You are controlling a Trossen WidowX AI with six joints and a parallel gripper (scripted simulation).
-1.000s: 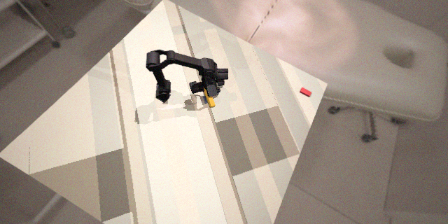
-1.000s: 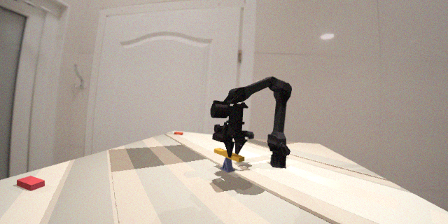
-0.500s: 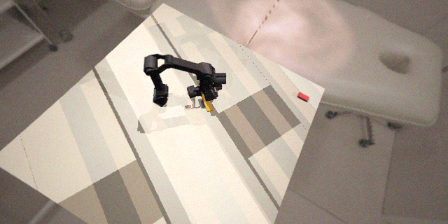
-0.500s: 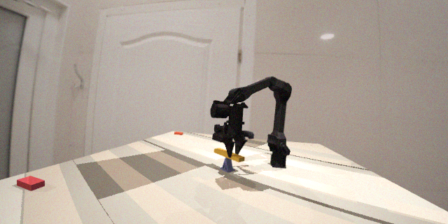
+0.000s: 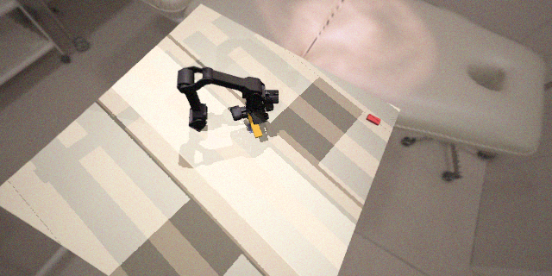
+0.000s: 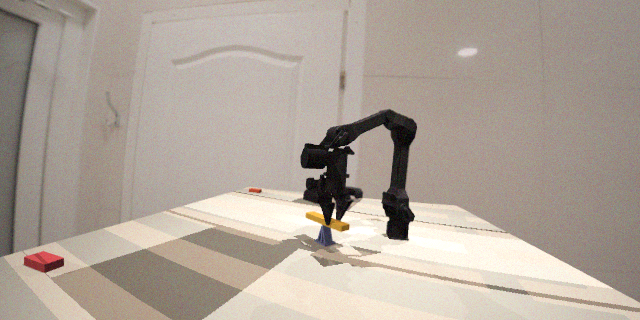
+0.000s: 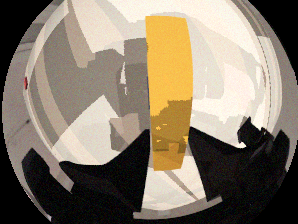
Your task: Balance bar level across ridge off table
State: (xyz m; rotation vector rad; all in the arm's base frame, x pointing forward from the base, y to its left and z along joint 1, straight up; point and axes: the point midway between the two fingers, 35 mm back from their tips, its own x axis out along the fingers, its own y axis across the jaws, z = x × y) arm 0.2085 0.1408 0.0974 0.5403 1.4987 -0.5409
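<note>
The bar lies 20 mm ahead of my gripper tip and 20 mm to the right of it. Also, from my gripper tip: orange-red block 530 mm ahead, 640 mm to the right, 50 mm below.
</note>
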